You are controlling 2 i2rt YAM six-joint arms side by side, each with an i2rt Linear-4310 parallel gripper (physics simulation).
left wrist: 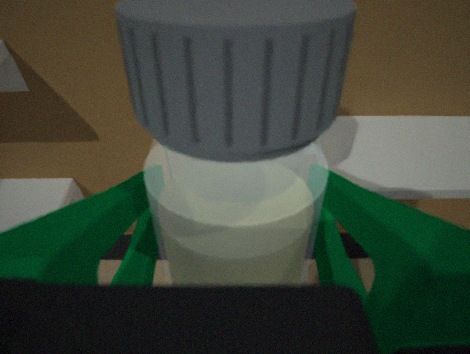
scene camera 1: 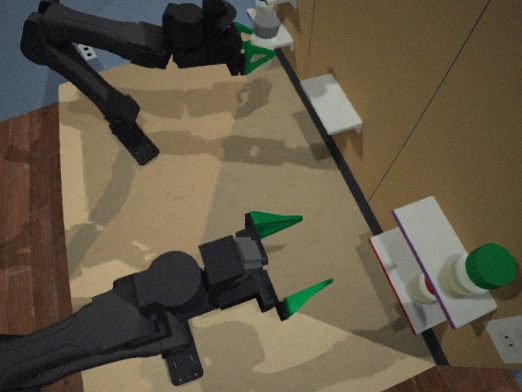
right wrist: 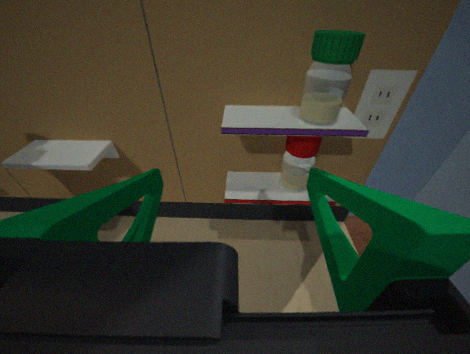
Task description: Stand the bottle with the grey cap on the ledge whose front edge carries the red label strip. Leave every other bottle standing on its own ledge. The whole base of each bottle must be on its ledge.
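Places are measured from the left arm's base along level axes (x ahead, y left, z up), in metres.
Pixels of known places: left gripper, fingertip midpoint: (left wrist: 235, 178) (scene camera 1: 269, 45); right gripper, fingertip midpoint: (scene camera 1: 316, 248) (right wrist: 234, 176); left arm's base at its link origin: (scene camera 1: 133, 139); right arm's base at its link origin: (scene camera 1: 176, 337).
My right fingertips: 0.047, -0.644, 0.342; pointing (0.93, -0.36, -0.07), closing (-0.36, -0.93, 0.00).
Observation:
Ahead of a thing's pixels: the offset from my right fingertips to its top centre, as dx, dy, dz. "spot": to the spot under its first point.
The bottle with the grey cap {+0.261, +0.392, +0.029} (scene camera 1: 266, 26) (left wrist: 237, 215) is upright between the fingers of my left gripper (left wrist: 235, 178), held off any ledge near the far end of the wall. My right gripper (scene camera 1: 317, 249) (right wrist: 234, 176) is open and empty above the table, at a distance from the ledges. The red-label ledge {+0.148, -0.146, -0.182} (scene camera 1: 390, 249) (right wrist: 250, 185) is low on the wall. A red-capped bottle {+0.142, -0.177, -0.077} (scene camera 1: 421, 290) (right wrist: 296, 172) stands on its right part in the right wrist view; the red-label ledge's left part is bare.
A purple-edged ledge {+0.148, -0.146, -0.042} (scene camera 1: 425, 220) (right wrist: 260, 117) hangs directly above, carrying a green-capped bottle {+0.127, -0.178, +0.063} (scene camera 1: 455, 277) (right wrist: 325, 95). A bare white ledge {+0.306, +0.222, -0.112} (scene camera 1: 332, 106) (right wrist: 60, 154) is farther along the wall. Another ledge {+0.464, +0.589, -0.182} (scene camera 1: 281, 41) at the top carries a bottle {spot: +0.455, +0.598, -0.116} (scene camera 1: 264, 4) mostly hidden by the grey cap.

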